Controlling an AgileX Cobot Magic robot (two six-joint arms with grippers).
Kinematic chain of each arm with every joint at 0, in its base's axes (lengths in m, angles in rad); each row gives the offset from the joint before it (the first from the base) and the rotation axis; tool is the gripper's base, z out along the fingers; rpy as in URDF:
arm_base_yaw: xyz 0 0 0.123 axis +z
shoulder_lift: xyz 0 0 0 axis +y
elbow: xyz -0.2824 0 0.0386 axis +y
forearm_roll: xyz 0.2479 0 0.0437 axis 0.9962 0 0.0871
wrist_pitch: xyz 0 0 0 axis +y
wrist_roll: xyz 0.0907 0 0.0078 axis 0.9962 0 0.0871
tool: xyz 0 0 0 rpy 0 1.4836 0
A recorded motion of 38 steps. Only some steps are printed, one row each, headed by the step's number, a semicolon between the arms.
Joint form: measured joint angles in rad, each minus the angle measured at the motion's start. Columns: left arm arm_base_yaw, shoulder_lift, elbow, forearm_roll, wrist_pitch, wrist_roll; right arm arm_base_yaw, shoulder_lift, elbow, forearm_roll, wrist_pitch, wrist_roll.
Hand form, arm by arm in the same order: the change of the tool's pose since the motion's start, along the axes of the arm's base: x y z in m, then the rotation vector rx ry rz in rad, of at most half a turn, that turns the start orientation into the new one. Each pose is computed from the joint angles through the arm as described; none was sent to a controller.
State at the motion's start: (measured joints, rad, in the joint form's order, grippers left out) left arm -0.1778 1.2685 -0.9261 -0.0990 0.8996 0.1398; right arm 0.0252 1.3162 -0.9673 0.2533 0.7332 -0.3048
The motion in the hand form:
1: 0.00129 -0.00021 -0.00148 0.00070 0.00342 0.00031; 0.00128 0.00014 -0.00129 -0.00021 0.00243 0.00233
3: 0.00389 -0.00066 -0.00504 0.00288 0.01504 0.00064; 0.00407 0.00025 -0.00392 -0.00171 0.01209 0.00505
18: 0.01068 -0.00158 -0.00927 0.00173 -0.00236 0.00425; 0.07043 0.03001 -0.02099 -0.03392 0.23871 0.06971
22: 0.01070 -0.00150 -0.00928 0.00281 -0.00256 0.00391; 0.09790 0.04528 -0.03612 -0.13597 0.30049 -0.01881
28: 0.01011 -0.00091 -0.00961 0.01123 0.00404 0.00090; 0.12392 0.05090 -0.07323 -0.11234 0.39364 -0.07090
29: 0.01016 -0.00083 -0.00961 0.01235 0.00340 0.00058; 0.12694 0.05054 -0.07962 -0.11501 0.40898 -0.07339
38: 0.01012 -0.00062 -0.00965 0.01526 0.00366 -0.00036; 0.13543 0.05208 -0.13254 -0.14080 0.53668 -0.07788
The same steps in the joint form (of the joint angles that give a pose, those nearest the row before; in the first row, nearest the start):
1: 0.0000 0.0067 0.0000 0.0000 -0.0032 0.0000; 0.0000 0.0062 -0.0006 0.0025 -0.0024 -0.0044
3: 0.0000 0.0220 0.0000 0.0000 -0.0068 0.0000; 0.0000 0.0204 -0.0045 0.0032 -0.0025 -0.0079
18: 0.0000 0.0452 0.0000 0.0009 -0.0475 0.0000; 0.0903 0.3313 -0.3048 -0.0740 0.2040 0.0935
22: 0.0000 0.0452 0.0000 0.0020 -0.0475 0.0000; 0.1586 0.4618 -0.4265 -0.2533 0.2534 0.3048
28: 0.0000 0.0452 0.0000 0.0097 -0.0394 0.0000; 0.1568 0.6102 -0.5005 -0.2340 0.2635 0.3593
29: 0.0000 0.0452 0.0000 0.0110 -0.0399 0.0000; 0.1546 0.6312 -0.5081 -0.2340 0.2656 0.3599
38: 0.0000 0.0452 0.0000 0.0139 -0.0391 0.0000; 0.1546 0.7653 -0.5123 -0.2340 0.2656 0.3671

